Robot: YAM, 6 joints.
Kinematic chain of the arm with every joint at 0, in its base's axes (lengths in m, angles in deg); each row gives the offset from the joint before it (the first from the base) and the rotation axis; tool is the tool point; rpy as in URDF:
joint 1: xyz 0 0 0.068 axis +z
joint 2: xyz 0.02 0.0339 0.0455 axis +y
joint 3: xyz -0.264 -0.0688 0 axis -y
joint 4: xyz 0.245 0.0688 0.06 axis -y
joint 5: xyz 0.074 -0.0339 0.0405 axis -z
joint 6: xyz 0.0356 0 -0.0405 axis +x
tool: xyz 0 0 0 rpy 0 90 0
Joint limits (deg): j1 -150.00..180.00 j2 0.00..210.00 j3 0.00..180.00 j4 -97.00..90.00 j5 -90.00..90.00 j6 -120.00..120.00
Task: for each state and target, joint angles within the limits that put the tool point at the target. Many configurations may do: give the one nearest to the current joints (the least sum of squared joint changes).
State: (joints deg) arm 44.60 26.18 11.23 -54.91 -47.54 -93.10
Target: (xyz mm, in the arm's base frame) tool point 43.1 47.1 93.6
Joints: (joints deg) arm 27.19 27.28 3.84 -51.86 -38.59 -93.10
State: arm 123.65 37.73 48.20 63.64 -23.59 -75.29
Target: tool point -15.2 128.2 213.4
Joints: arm 90.87 25.01 0.00 45.52 -21.83 -75.29
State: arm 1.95 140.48 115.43 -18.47 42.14 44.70
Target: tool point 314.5 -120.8 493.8
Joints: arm -16.52 91.86 111.05 -31.46 47.81 44.70
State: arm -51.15 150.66 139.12 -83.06 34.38 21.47
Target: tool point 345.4 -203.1 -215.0
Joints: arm -27.86 194.54 136.96 -65.60 30.70 21.47
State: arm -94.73 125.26 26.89 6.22 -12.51 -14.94
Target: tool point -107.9 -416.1 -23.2
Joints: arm -105.39 141.97 70.87 18.18 -10.31 -14.94
